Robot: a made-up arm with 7 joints.
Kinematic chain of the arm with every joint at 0, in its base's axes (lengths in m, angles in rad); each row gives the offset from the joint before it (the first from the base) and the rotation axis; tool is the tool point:
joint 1: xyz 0 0 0.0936 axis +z
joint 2: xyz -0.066 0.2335 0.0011 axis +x
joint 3: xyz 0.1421 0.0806 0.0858 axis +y
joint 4: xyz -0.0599 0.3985 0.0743 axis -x
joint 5: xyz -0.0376 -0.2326 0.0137 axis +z
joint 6: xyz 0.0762 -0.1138 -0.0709 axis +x
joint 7: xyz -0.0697 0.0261 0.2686 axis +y
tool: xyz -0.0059 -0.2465 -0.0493
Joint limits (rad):
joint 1: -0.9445..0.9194
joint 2: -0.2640..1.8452
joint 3: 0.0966..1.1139
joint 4: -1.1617..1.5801
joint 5: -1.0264..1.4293
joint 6: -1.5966..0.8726
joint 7: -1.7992..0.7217
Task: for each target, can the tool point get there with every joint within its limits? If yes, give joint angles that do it. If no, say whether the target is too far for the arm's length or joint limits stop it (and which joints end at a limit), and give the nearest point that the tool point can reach.
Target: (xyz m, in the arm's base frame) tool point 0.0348 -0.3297 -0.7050
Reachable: no: joint limits stop it (at a limit: joint 1, joint 2, joint 6, joint 7) | nearest point 0.0274 -0.2416 -0.1877 | short by 0.525 m
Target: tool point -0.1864 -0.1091 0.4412
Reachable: yes | joints 0.2030 0.7165 0.2969 0.2689 -0.7874 0.3720 -0.0494
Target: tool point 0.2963 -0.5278 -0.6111
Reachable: no: joint limits stop it (at a limit: joint 2, joint 3, joint 6, joint 7) | nearest point 0.1993 -0.3550 -0.1407 | short by 0.510 m
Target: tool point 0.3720 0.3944 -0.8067
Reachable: no: joint limits stop it (at a limit: joint 3, joint 4, joint 6) | nearest point 0.2833 0.3004 -0.4283 | short by 0.400 m
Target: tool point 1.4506 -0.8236 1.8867
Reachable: no: too far | nearest point 0.7283 -0.2545 0.9044 | short by 1.346 m
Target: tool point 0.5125 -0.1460 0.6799
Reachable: yes | joints -0.7628 0.8050 0.7247 0.8528 0.8862 -0.4370 -0.6388
